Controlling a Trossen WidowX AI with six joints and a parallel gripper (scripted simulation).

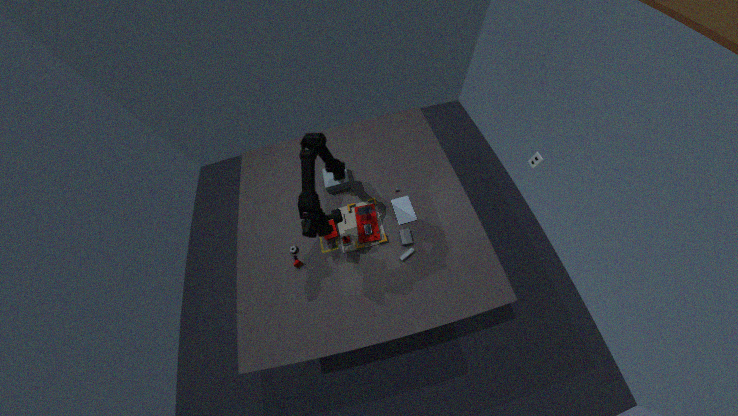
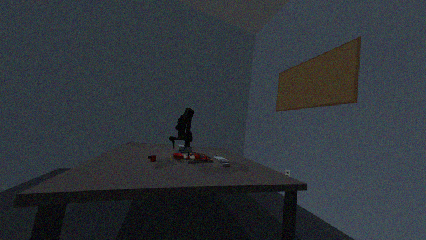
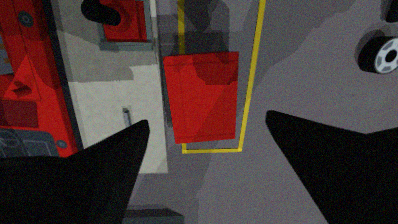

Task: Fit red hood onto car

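Now: gripper tip 6 cm above the red hood. Round my gripper tip: white plate: 40 cm to the left, 7 cm below, 3 cm behind.
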